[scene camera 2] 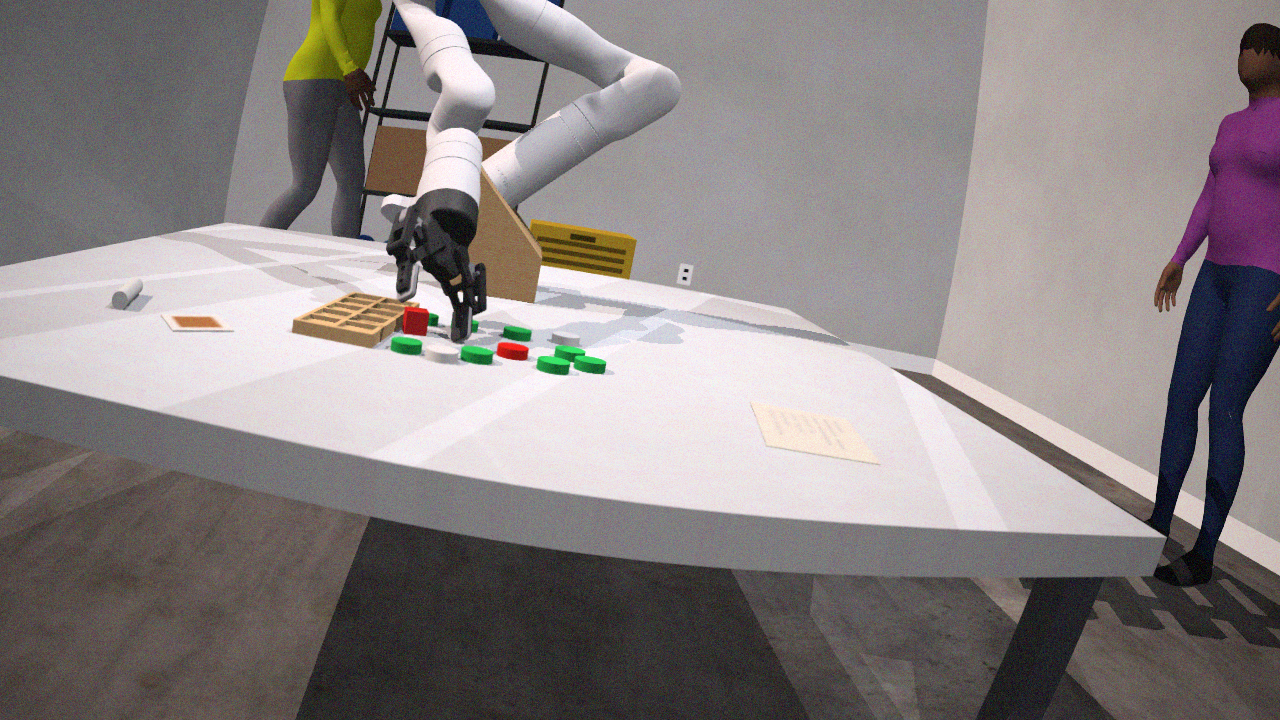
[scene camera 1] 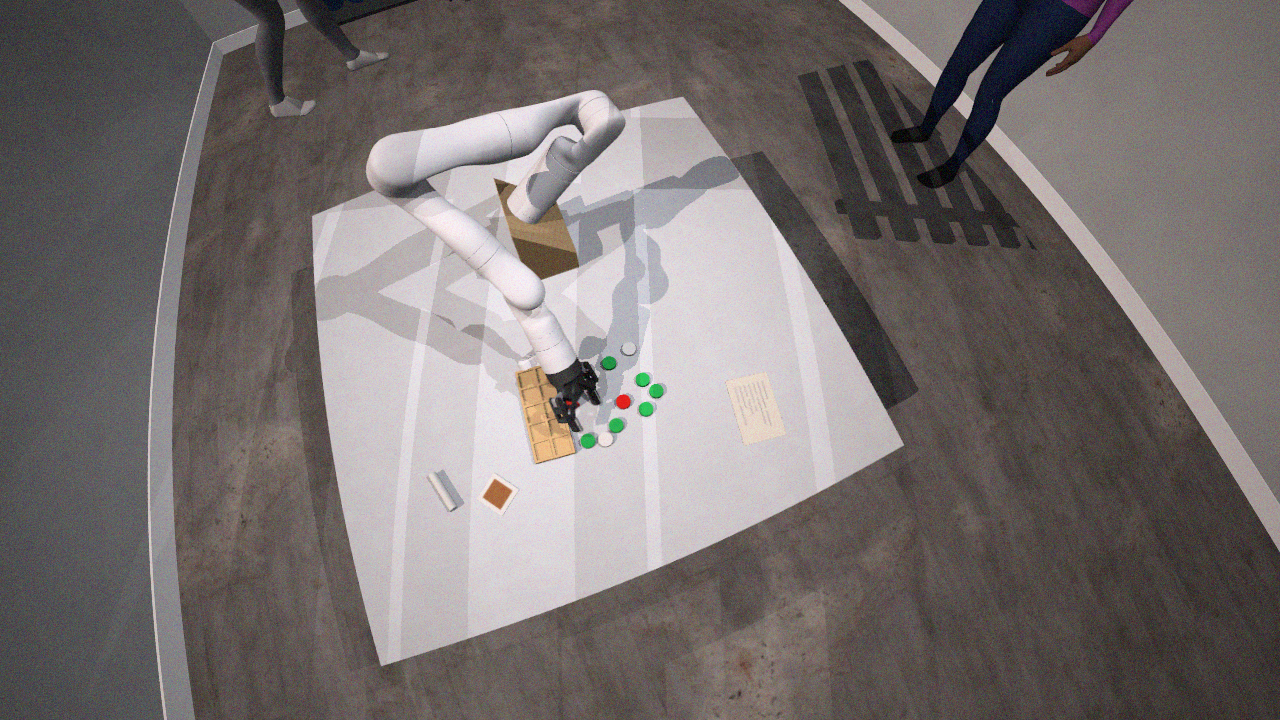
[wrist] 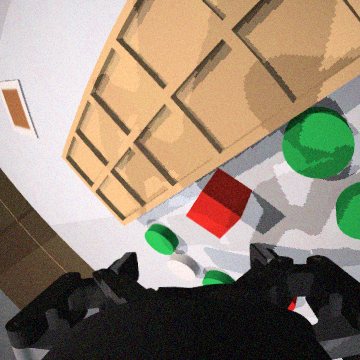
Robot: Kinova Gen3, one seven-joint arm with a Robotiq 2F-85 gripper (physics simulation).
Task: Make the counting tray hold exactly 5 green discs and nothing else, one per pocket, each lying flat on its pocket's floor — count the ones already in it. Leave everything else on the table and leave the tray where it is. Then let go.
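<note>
The wooden counting tray (scene camera 1: 539, 416) (scene camera 2: 335, 334) (wrist: 172, 92) lies flat; its visible pockets are bare, and part is hidden by the gripper in scene camera 1 and cut off in the wrist view. My gripper (scene camera 1: 587, 414) (scene camera 2: 434, 317) (wrist: 192, 260) is open and empty, low beside the tray's long side. Several green discs lie loose on the table: one green disc (scene camera 1: 588, 441) (scene camera 2: 406, 344) (wrist: 161, 239) is near the tray's end, another green disc (scene camera 1: 615, 425) (scene camera 2: 476, 354) (wrist: 217, 278) is past a white disc, and a large-looking green disc (wrist: 318, 142) is close to the tray's long side.
A red cube (scene camera 2: 415, 320) (wrist: 220, 205) stands beside the tray. A red disc (scene camera 1: 623, 402) (scene camera 2: 512, 350) and two white discs (scene camera 1: 605, 439) (scene camera 1: 628, 348) lie among the greens. A brown-centred card (scene camera 1: 497, 493), a white cylinder (scene camera 1: 442, 490) and a text sheet (scene camera 1: 756, 408) lie farther out.
</note>
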